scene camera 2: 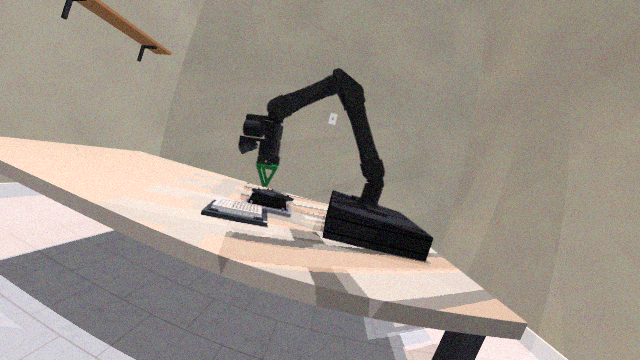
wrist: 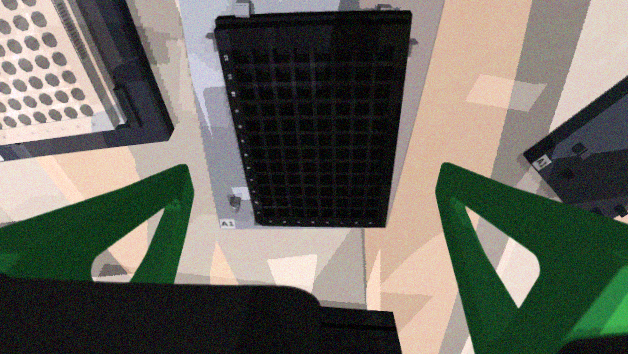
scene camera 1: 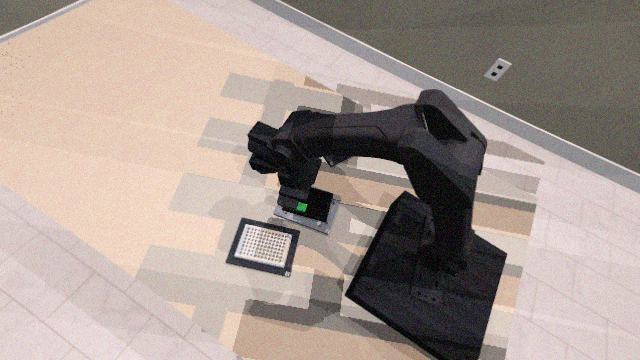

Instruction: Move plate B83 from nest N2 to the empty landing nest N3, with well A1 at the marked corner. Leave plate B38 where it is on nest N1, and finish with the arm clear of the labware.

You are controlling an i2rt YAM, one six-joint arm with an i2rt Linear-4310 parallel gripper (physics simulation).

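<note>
A black well plate (scene camera 1: 321, 202) (scene camera 2: 272, 199) (wrist: 320, 135) lies on a grey nest (scene camera 1: 311, 225) (wrist: 220, 162). Its number 12 end is at the top in the wrist view; its low-number end is beside the nest's A1 label at lower left. Full seating cannot be judged. A white plate (scene camera 1: 262, 245) (scene camera 2: 237, 206) (wrist: 40, 65) sits in a dark nest (scene camera 1: 257, 267) (wrist: 146, 107). Another dark nest (wrist: 600, 145) with an A1 label shows partly at the right, with no plate on the visible part. Plate and nest names are unreadable. My gripper (scene camera 2: 265, 184) (wrist: 314, 177) is open and empty, above the black plate.
The arm's black base (scene camera 1: 425, 300) (scene camera 2: 377, 225) stands on the table to the right of the nests in both scene views. The arm hides the table behind the grey nest in scene camera 1. A wall shelf (scene camera 2: 122, 26) is high at the upper left.
</note>
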